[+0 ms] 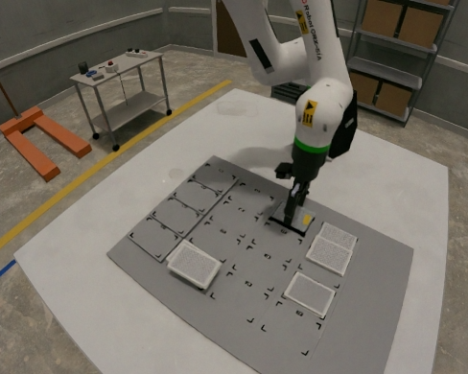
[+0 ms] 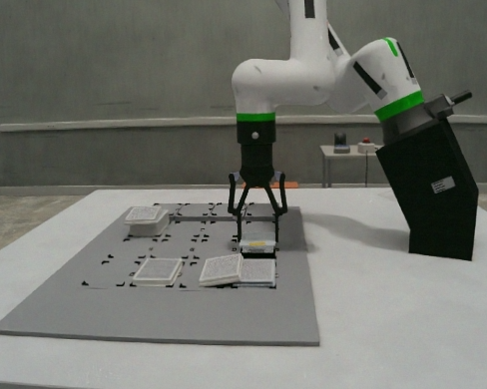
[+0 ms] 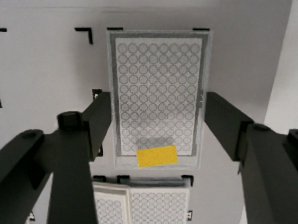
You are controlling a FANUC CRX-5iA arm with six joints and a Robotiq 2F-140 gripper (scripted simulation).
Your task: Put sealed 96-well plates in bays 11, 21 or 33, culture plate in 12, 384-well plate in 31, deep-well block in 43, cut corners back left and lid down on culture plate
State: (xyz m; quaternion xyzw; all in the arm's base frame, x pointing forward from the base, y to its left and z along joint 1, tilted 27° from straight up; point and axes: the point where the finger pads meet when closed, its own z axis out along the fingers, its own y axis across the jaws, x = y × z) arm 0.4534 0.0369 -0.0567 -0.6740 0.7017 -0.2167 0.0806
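The lid is 2 cm below my hand. Also, from my hand: plate 1 cm ahead, 16 cm to the left, 4 cm below; then tall white block 31 cm ahead, 19 cm to the right, 3 cm below; then bay label 18 cm ahead, 15 cm to the left, 5 cm below.
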